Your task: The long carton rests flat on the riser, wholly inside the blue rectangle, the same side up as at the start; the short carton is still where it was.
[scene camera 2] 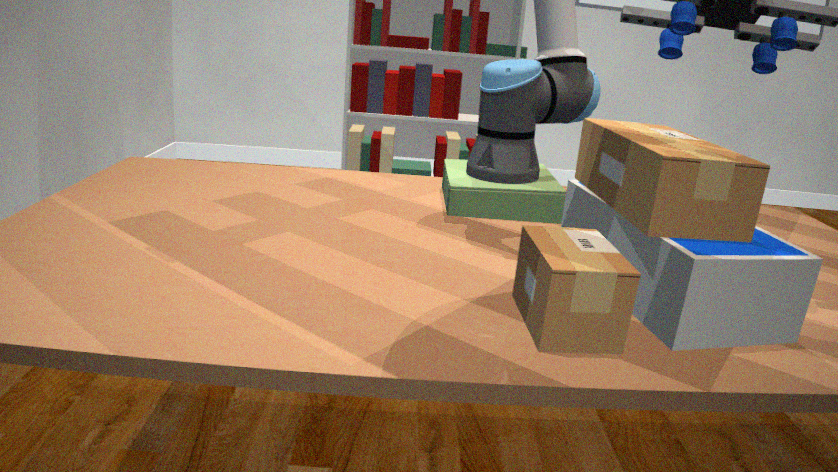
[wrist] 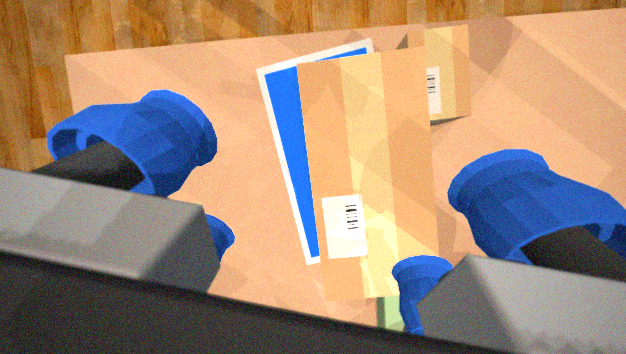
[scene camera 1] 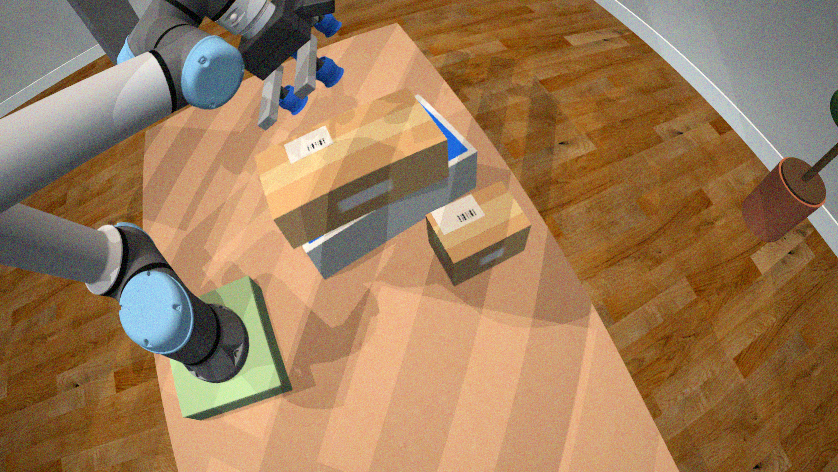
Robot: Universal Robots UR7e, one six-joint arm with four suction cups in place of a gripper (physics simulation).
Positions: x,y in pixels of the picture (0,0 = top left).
Scene:
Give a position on a grey riser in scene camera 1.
At 333,251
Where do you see a short carton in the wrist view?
446,49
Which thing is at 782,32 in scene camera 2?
The suction head.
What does the short carton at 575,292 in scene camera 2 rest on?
The table.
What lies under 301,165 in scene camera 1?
A long carton.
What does the suction head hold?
Nothing.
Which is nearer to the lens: the long carton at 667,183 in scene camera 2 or the short carton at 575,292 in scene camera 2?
The short carton.

